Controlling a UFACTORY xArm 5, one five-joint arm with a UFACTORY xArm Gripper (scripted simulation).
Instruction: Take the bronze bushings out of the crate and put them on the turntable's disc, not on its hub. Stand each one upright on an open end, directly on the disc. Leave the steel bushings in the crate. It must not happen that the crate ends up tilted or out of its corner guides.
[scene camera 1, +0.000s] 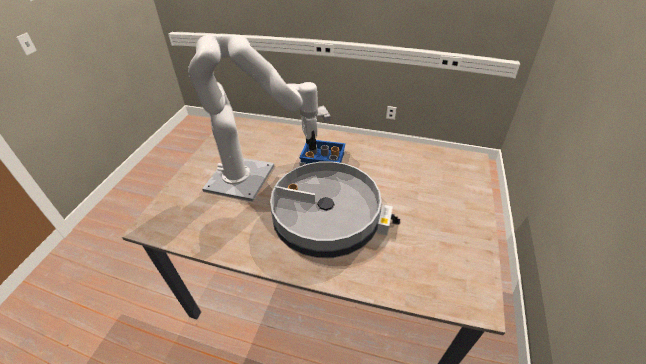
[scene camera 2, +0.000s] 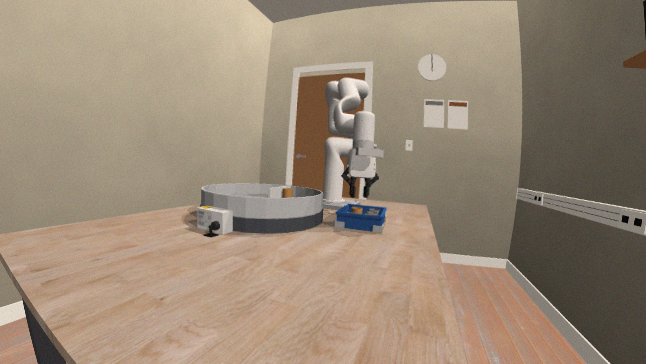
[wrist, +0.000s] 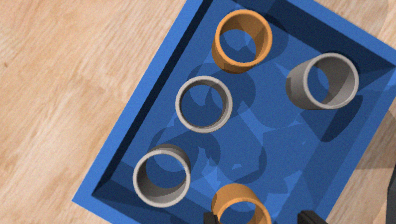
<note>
In view: my gripper (scene camera 2: 358, 197), a bronze bushing (wrist: 256, 26), a steel bushing (wrist: 151, 194), a blue crate (scene camera 2: 365, 222), a steel bushing (wrist: 343, 78) and a steel bushing (wrist: 220, 87).
The blue crate is seen too in the wrist view (wrist: 291, 158).
</note>
